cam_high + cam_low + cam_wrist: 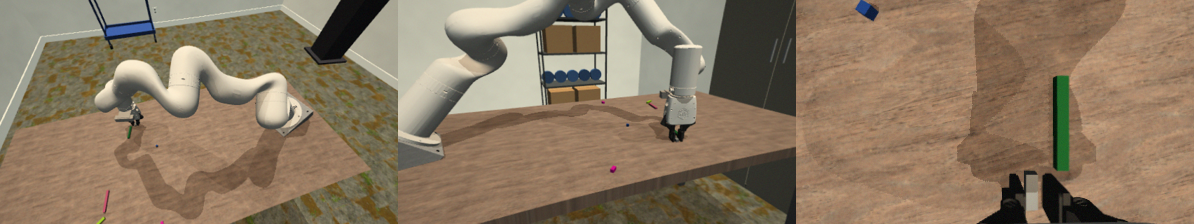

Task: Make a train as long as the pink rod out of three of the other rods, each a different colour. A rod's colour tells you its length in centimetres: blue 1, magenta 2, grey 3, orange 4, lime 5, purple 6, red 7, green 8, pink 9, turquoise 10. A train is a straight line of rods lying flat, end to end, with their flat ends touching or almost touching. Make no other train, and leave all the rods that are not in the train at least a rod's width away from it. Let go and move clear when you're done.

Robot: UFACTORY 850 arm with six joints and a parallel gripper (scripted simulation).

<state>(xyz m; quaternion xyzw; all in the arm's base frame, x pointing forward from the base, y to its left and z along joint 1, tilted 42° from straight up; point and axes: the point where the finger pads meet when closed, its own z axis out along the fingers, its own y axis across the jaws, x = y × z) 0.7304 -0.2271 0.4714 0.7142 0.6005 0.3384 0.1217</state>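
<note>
Right now my hand is 20 mm above the grey rod. From my hand the other things lie so: blue rod 170 mm to the left, 130 mm behind, 20 mm below; green rod 60 mm to the left, 30 mm ahead, 20 mm below; pink rod 420 mm to the left, 90 mm ahead, 20 mm below.
</note>
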